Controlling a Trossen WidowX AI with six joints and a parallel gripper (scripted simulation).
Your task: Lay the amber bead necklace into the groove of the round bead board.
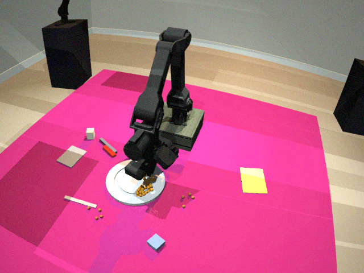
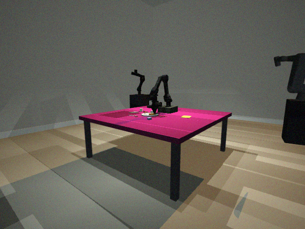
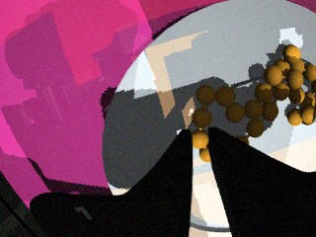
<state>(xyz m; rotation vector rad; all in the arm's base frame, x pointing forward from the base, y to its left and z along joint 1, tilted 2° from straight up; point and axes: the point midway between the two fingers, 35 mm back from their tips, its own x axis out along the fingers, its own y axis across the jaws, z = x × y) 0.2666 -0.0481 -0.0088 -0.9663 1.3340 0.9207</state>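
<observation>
Right now the round bead board is 30 mm ahead of my gripper tip, 40 mm to the right of it and 10 mm below it. Also, from my gripper tip: white block: 120 mm behind, 100 mm to the right, 10 mm below; red-handled tool: 100 mm behind, 190 mm to the right, 10 mm below; white strip: 160 mm ahead, 190 mm to the right, 20 mm below.
</observation>
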